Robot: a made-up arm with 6 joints.
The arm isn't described. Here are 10 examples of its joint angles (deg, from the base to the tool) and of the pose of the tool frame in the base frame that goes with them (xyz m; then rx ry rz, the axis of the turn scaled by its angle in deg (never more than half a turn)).
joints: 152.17 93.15 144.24 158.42 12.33 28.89
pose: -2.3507 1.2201 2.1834 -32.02 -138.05 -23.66
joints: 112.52 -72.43 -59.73 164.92 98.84 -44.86
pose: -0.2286 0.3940 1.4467 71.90 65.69 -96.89
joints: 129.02 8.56 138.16 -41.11 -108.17 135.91
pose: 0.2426 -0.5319 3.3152 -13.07 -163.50 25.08
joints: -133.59 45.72 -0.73 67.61 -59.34 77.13
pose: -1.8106 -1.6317 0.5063 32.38 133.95 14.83
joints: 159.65 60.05 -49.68 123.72 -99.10 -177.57
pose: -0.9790 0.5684 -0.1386 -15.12 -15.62 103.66
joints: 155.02 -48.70 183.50 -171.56 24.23 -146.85
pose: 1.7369 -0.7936 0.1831 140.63 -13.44 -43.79
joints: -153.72 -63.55 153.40 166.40 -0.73 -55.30
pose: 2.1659 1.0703 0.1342 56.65 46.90 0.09
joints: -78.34 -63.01 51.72 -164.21 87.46 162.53
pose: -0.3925 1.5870 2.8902 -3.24 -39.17 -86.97
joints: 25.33 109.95 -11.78 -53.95 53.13 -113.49
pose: 0.7742 0.1988 -1.3413 86.98 4.99 -77.82
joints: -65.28 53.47 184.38 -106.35 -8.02 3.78
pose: 0.0163 0.0396 2.8678 -8.97 -79.62 59.61
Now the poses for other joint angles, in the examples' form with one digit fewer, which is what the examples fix.
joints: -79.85 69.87 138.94 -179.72 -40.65 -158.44
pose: 0.326 -1.817 3.014 -89.7 -81.5 -71.8
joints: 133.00 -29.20 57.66 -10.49 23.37 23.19
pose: 0.428 -0.434 3.797 108.7 -53.5 71.6
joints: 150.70 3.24 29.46 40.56 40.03 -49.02
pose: -1.594 0.782 3.157 -77.5 17.9 -158.2
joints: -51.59 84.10 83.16 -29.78 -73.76 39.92
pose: 2.104 -2.473 0.825 18.7 57.5 -4.3
